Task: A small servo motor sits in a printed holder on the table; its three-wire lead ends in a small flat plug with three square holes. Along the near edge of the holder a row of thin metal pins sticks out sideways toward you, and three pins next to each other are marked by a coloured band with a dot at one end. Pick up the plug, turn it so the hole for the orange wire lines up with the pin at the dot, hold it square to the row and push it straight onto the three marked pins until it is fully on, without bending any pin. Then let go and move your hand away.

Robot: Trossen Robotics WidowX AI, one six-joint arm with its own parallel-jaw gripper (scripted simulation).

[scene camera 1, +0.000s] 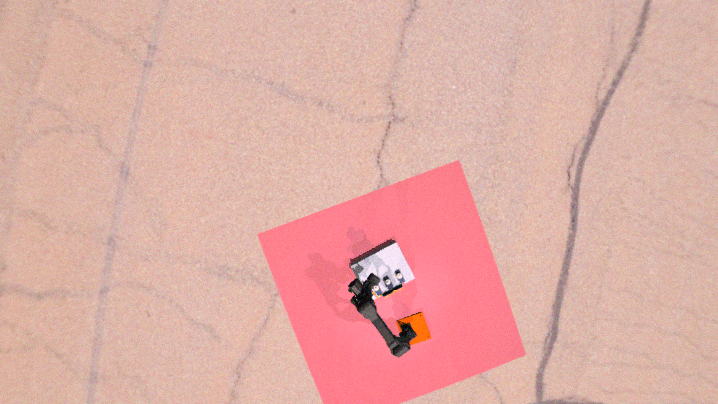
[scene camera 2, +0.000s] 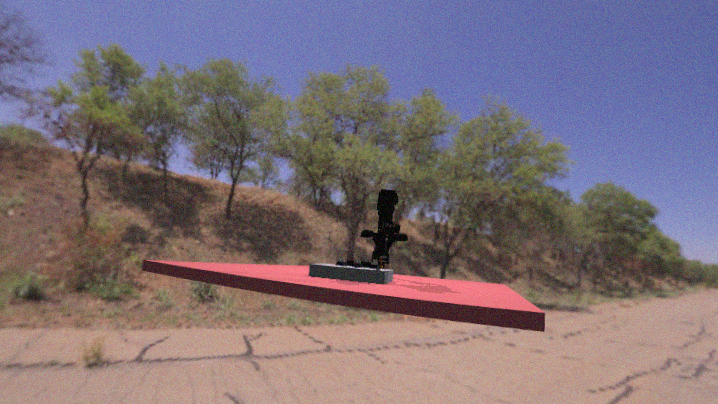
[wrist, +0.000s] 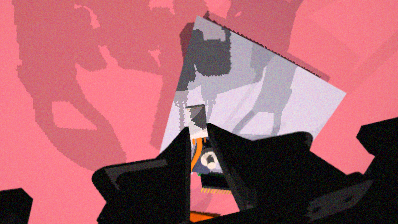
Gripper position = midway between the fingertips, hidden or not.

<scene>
In view: my gripper [scene camera 2: 382,256] and a low grey slab [scene camera 1: 386,261].
My gripper is seen too in the wrist view [wrist: 197,128]. The low grey slab is seen too in the wrist view [wrist: 247,90].
</scene>
